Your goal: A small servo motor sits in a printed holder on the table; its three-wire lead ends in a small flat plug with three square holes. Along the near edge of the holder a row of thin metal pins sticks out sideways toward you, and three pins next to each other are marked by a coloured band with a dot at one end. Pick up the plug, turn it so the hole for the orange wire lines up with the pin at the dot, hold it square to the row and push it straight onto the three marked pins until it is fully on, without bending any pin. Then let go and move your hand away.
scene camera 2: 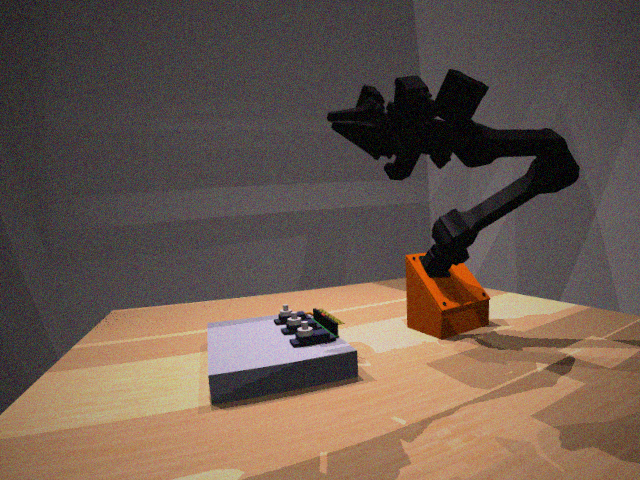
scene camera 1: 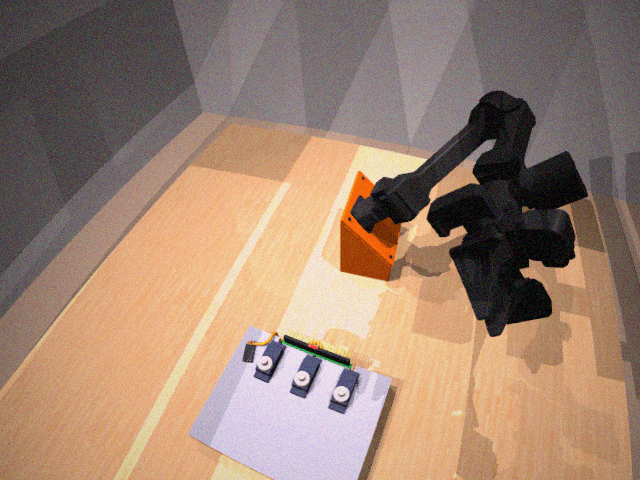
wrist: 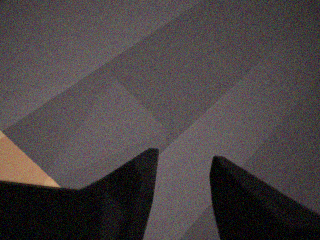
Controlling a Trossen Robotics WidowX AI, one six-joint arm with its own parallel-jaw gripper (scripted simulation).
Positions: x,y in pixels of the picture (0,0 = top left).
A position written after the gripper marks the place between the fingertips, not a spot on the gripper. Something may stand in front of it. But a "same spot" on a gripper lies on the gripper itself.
gripper: scene camera 2; scene camera 1 488,327; wrist
same spot on gripper: [wrist: 124,197] = [scene camera 2: 368,122]
same spot on grey holder: [scene camera 1: 255,423] = [scene camera 2: 242,331]
